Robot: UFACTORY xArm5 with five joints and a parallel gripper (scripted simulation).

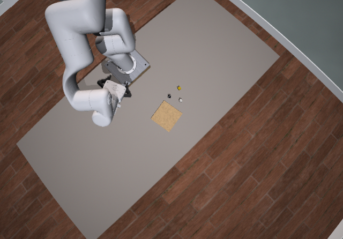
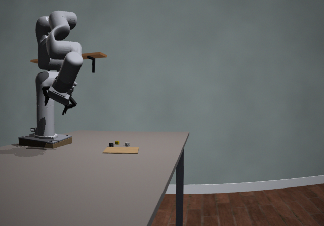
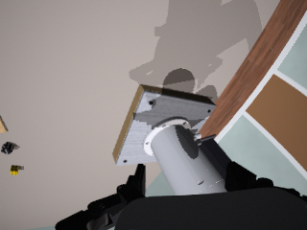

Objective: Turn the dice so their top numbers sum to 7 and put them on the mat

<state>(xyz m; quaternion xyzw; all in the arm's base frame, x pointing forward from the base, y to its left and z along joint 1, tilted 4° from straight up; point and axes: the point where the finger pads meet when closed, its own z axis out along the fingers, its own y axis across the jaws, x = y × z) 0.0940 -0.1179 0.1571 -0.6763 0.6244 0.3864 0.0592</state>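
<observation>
The black die is 240 mm ahead of my hand, 180 mm below it and 120 mm to the left of it. Also, from my hand: white die: 310 mm ahead, 180 mm below, 140 mm to the left; yellow die: 260 mm ahead, 200 mm to the left, 180 mm below; tan mat: 290 mm ahead, 180 mm below, 10 mm to the left.
</observation>
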